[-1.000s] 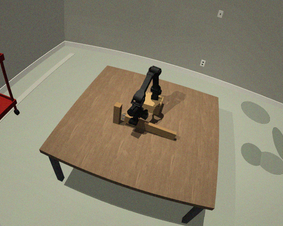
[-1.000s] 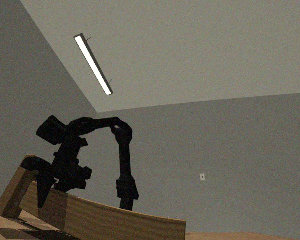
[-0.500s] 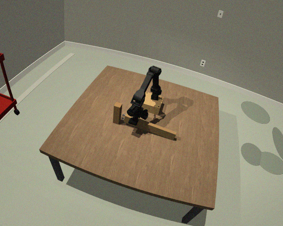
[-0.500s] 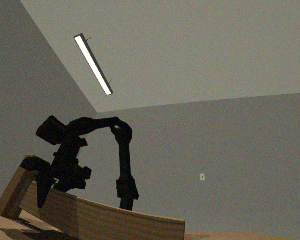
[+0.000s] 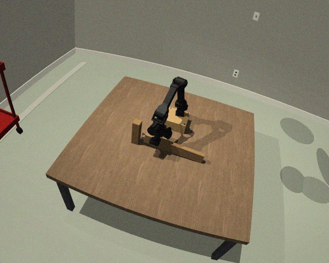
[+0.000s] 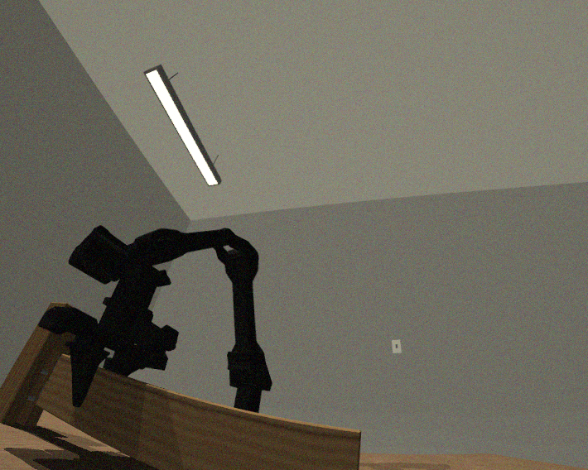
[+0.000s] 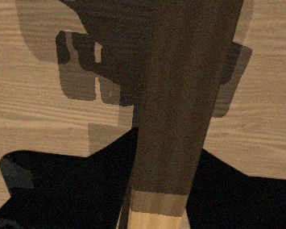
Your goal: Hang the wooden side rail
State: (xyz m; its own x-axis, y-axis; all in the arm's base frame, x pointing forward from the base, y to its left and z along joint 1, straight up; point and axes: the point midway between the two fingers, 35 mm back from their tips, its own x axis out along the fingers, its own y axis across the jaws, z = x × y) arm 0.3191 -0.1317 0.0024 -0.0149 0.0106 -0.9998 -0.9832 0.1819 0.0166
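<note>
My gripper tip is 140 mm to the left of the headboard post, 40 mm below it and 30 mm past it.
</note>
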